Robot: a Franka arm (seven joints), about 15 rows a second.
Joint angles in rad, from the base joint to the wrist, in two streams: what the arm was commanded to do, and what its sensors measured. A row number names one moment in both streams.
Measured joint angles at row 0: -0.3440 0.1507 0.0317 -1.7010 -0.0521 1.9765 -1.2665
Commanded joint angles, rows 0 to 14: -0.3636 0.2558 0.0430 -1.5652 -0.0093 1.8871 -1.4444; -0.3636 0.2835 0.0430 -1.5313 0.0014 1.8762 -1.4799; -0.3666 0.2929 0.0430 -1.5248 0.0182 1.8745 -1.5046; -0.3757 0.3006 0.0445 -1.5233 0.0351 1.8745 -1.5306; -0.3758 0.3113 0.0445 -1.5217 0.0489 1.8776 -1.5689; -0.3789 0.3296 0.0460 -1.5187 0.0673 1.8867 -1.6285; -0.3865 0.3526 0.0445 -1.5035 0.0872 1.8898 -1.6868; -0.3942 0.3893 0.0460 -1.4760 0.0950 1.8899 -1.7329; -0.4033 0.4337 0.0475 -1.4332 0.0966 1.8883 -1.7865; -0.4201 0.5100 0.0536 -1.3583 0.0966 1.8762 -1.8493; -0.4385 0.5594 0.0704 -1.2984 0.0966 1.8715 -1.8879; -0.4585 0.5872 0.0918 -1.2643 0.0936 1.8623 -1.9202; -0.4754 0.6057 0.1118 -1.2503 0.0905 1.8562 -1.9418; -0.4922 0.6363 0.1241 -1.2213 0.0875 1.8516 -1.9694; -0.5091 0.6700 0.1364 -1.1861 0.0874 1.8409 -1.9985
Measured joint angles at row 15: -0.4637 0.5805 0.0915 -1.3160 0.0734 1.9042 -1.9317
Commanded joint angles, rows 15 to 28: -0.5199 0.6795 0.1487 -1.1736 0.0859 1.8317 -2.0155; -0.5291 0.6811 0.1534 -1.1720 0.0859 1.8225 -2.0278; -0.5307 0.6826 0.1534 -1.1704 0.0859 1.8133 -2.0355; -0.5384 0.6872 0.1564 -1.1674 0.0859 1.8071 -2.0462; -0.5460 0.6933 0.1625 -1.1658 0.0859 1.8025 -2.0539; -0.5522 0.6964 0.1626 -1.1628 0.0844 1.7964 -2.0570; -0.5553 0.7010 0.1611 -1.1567 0.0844 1.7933 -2.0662; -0.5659 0.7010 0.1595 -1.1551 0.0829 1.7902 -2.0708; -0.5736 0.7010 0.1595 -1.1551 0.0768 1.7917 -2.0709; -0.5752 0.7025 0.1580 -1.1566 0.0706 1.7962 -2.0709; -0.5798 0.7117 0.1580 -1.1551 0.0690 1.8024 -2.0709; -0.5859 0.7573 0.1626 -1.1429 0.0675 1.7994 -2.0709; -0.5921 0.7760 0.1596 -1.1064 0.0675 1.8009 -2.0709; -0.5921 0.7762 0.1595 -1.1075 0.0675 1.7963 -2.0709
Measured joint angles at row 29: -0.5752 0.7266 0.1385 -1.1881 0.0724 1.8276 -2.0606
